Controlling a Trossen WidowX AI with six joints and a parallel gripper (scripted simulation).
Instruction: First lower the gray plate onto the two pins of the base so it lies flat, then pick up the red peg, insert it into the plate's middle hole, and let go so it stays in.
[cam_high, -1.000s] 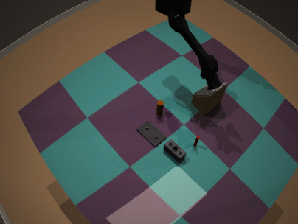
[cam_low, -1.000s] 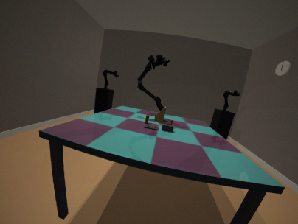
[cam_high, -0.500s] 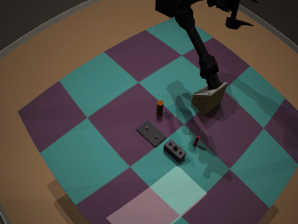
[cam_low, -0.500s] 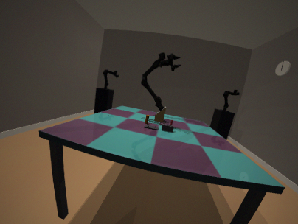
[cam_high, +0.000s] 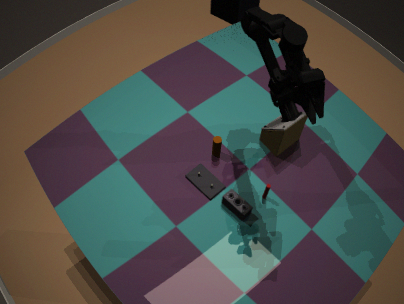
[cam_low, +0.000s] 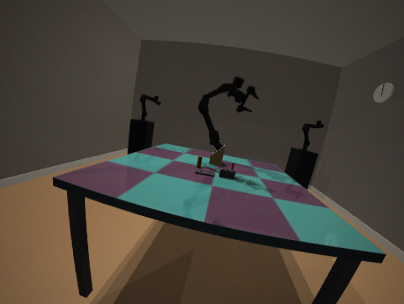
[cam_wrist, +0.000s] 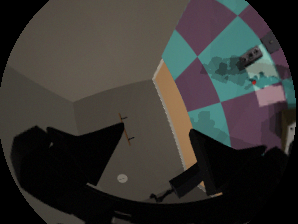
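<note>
The gray plate lies 90 mm ahead of my gripper tip, 110 mm to the right of it and 450 mm below it. Round my gripper tip: red peg (10 mm behind, 70 mm to the right, 440 mm below); then orange peg-like object (20 mm behind, 300 mm to the right, 440 mm below); then base (90 mm ahead, 250 mm to the right, 470 mm below).
</note>
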